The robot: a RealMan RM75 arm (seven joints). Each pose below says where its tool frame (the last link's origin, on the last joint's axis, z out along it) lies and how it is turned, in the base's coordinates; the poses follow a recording.
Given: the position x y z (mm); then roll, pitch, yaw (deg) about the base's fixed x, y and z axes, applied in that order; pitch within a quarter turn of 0, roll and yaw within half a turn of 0.
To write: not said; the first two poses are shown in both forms.
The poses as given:
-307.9 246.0 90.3 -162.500 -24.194 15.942
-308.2 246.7 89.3 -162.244 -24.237 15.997
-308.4 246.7 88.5 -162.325 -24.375 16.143
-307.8 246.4 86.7 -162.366 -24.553 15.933
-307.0 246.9 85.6 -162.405 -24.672 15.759
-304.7 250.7 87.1 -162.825 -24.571 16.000
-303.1 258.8 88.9 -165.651 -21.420 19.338
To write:
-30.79 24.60 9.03 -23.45 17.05 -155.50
-30.82 24.67 8.93 -23.59 16.96 -155.22
-30.84 24.67 8.85 -23.77 17.06 -155.20
-30.78 24.64 8.67 -23.63 17.32 -155.23
-30.70 24.69 8.56 -23.50 17.51 -155.27
-30.47 25.07 8.71 -23.57 17.49 -155.64
-30.31 25.88 8.89 -24.82 14.58 -158.73

